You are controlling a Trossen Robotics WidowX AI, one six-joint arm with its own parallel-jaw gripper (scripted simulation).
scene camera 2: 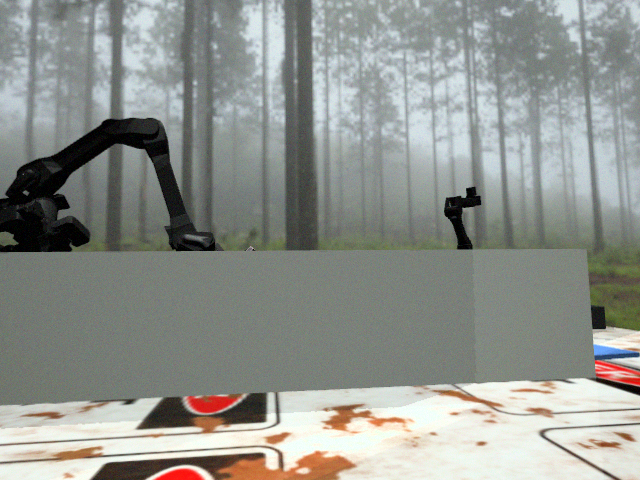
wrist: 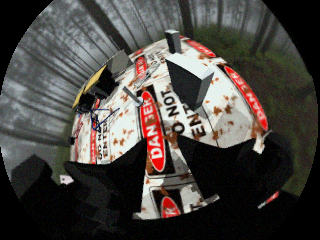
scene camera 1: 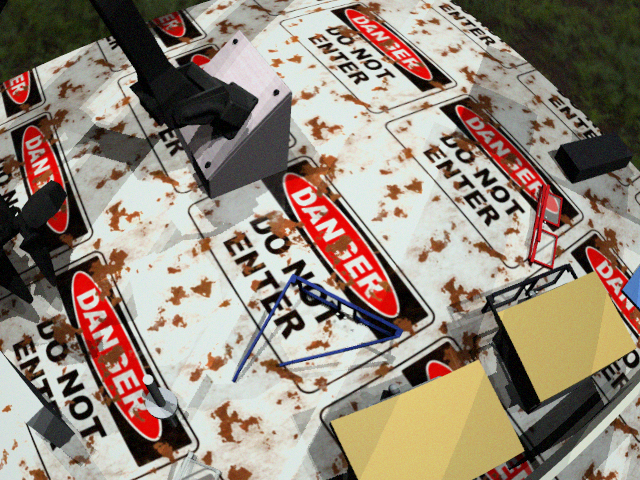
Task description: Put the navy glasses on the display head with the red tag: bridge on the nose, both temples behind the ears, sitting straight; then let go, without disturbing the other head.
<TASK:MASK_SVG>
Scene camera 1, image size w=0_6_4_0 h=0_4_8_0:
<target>gripper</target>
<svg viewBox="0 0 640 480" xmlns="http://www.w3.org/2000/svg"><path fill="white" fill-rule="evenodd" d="M53 180L31 195L24 207L22 207L22 212L16 216L15 214L18 211L15 209L15 206L9 207L0 194L0 285L29 304L32 303L33 296L3 251L3 246L20 233L24 240L19 248L30 254L35 264L52 286L57 285L57 278L48 249L45 225L60 210L67 194L61 184Z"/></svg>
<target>dark block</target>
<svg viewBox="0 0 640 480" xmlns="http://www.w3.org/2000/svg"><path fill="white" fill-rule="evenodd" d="M634 155L616 132L589 139L586 138L561 144L554 158L570 182L575 184L589 178L626 168Z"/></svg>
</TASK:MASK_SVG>
